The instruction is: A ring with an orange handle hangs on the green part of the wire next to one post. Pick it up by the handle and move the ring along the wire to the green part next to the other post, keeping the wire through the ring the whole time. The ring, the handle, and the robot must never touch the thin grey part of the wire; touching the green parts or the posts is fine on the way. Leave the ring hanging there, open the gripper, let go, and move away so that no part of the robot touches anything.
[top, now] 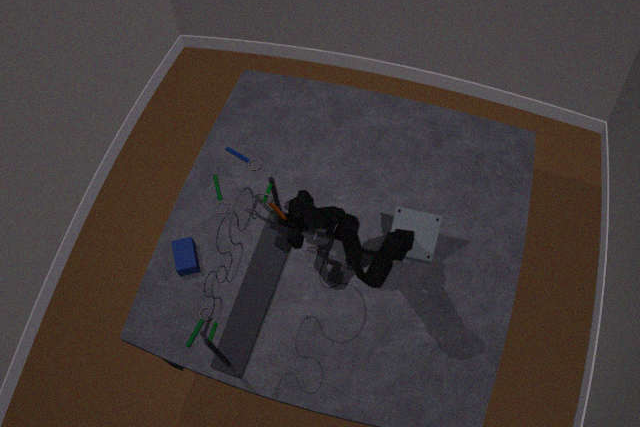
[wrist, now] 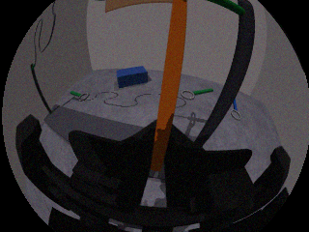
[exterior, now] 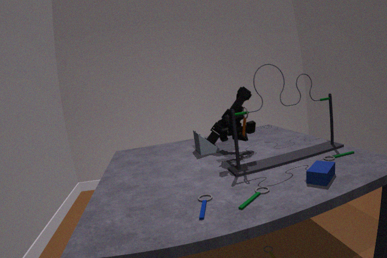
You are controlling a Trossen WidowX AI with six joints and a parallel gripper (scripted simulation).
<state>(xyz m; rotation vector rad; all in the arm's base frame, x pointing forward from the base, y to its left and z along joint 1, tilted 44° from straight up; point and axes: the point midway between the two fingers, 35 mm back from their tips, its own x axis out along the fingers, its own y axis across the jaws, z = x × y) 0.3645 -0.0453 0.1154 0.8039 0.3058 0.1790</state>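
My gripper tip is 90 mm below the ring with orange handle. From my gripper tip the other things lie so: blue-handled ring (230 mm ahead, 300 mm to the right, 130 mm below).
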